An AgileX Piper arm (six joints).
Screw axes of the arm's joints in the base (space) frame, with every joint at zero. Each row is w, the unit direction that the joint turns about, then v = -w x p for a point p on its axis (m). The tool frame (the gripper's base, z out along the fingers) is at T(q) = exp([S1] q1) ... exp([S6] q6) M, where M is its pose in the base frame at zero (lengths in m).
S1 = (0, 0, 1, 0, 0, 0)
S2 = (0, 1, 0, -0.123, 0, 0)
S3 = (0, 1, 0, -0.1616, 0, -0.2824)
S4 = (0.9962, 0, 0.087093, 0, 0.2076, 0)
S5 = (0, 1, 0, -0.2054, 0, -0.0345)
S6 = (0.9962, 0, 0.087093, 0, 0.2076, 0)
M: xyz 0.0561 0 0.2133 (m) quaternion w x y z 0.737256 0 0.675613 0
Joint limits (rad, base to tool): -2.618..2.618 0..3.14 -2.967..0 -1.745..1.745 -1.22..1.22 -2.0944..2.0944
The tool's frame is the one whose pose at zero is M.
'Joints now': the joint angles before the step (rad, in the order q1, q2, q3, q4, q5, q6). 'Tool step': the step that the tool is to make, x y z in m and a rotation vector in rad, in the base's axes. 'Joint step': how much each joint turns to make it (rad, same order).
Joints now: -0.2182 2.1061 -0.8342 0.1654 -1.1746 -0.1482
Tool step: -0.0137 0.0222 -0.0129 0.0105 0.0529 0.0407
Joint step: 0.0549 -0.0012 0.0791 0.0136 -0.0244 -0.0004
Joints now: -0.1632 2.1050 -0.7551 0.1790 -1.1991 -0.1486
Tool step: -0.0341 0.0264 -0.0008 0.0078 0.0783 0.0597
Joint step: 0.0643 -0.0791 0.1606 0.0050 -0.0034 -0.0033
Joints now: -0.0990 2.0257 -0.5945 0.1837 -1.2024 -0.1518
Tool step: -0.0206 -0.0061 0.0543 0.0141 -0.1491 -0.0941
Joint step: 0.0001 -0.2109 0.0649 0.0984 -0.0012 -0.0001
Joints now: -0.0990 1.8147 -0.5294 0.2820 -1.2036 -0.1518
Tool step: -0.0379 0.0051 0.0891 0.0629 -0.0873 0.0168
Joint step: 0.0000 -0.4280 0.0160 0.0452 0.3367 -0.0386
